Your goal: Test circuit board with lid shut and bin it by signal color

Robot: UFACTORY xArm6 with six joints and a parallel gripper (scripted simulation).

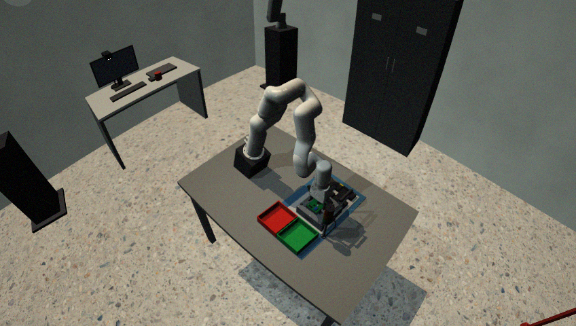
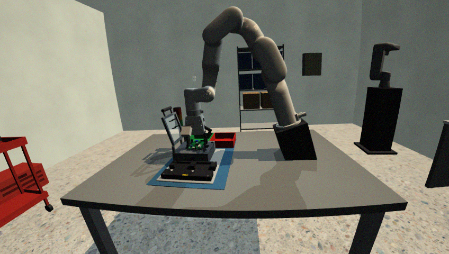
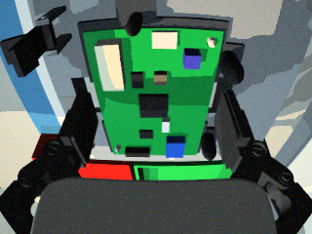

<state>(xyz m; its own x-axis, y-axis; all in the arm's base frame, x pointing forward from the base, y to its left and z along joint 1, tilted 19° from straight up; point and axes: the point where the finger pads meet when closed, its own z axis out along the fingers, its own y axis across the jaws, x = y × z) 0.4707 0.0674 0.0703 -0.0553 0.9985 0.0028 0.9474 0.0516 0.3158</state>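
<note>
Right now the green circuit board is right at my hand. Round my hand: tester lid: 120 mm ahead, 100 mm above, 10 mm to the left; tester plate: 10 mm to the left, 10 mm below; black latch hook: 70 mm behind, 50 mm to the left, 10 mm above.
</note>
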